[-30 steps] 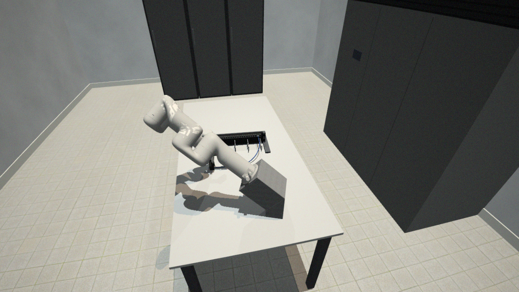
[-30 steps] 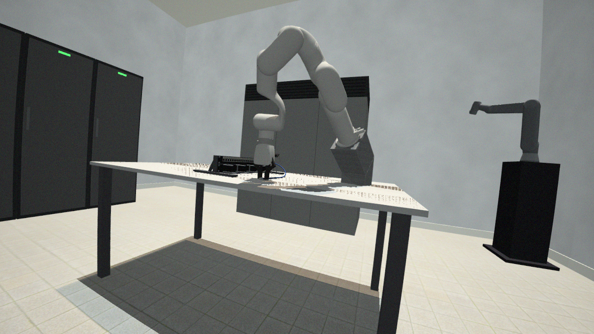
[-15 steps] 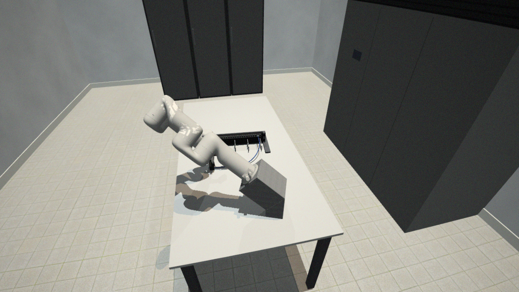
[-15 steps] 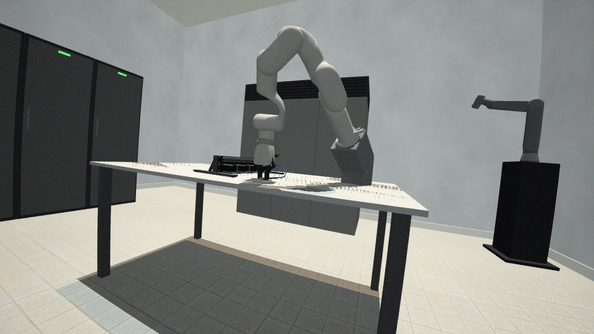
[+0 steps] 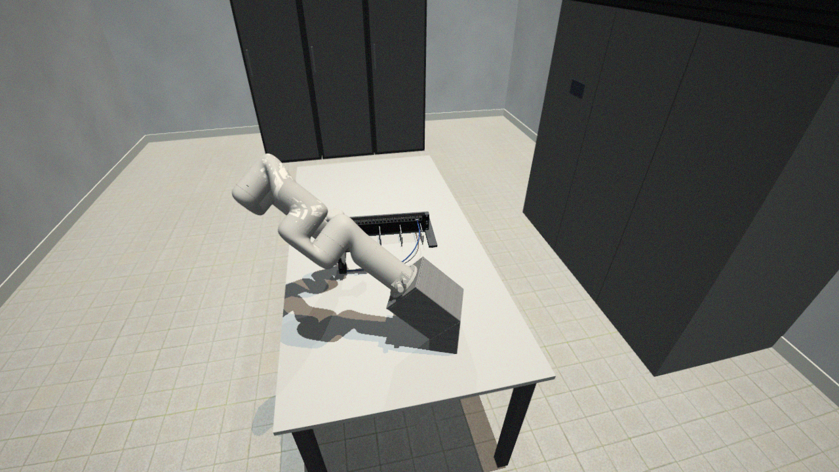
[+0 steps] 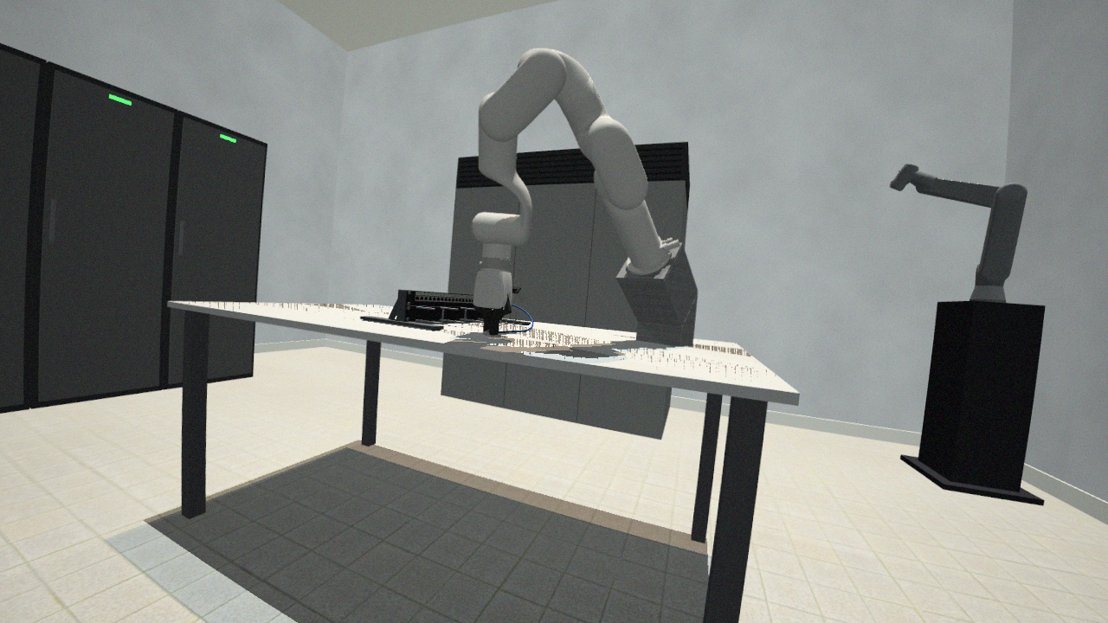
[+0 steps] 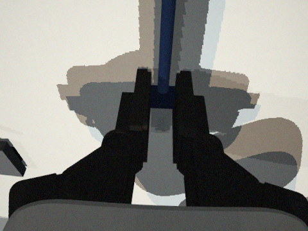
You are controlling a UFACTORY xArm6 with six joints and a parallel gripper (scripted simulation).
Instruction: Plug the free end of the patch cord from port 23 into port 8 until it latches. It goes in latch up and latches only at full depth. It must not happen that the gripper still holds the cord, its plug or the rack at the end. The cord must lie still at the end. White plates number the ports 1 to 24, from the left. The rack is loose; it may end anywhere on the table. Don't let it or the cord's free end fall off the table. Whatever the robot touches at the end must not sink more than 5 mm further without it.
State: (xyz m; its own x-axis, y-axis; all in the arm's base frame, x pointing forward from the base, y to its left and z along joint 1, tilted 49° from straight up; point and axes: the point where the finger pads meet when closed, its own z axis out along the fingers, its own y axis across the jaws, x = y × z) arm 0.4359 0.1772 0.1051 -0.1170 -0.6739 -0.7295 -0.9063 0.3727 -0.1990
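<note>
Right now my hand is 20 mm to the right of the patch cord plug and 10 mm above it.
</note>
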